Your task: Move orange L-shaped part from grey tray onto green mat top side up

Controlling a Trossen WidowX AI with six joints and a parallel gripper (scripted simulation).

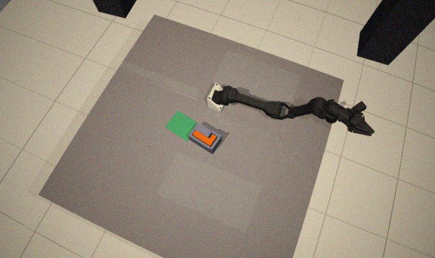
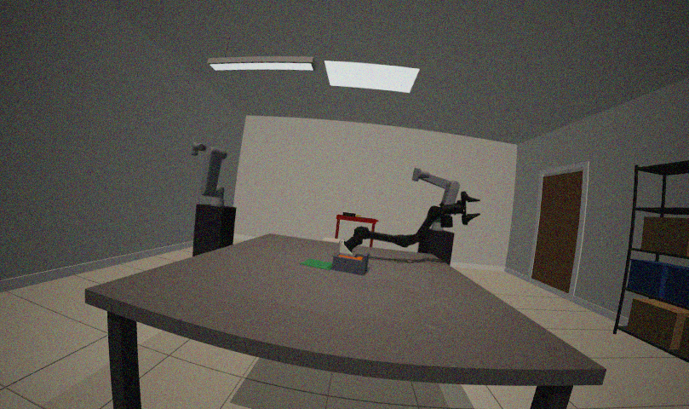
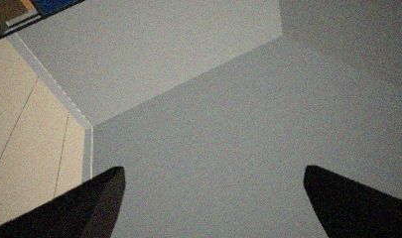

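Now: the orange L-shaped part 690 mm to the right of my gripper tip, 330 mm below it and 120 mm ahead of it. Round my gripper tip: green mat: 850 mm to the right, 390 mm below, 80 mm ahead.
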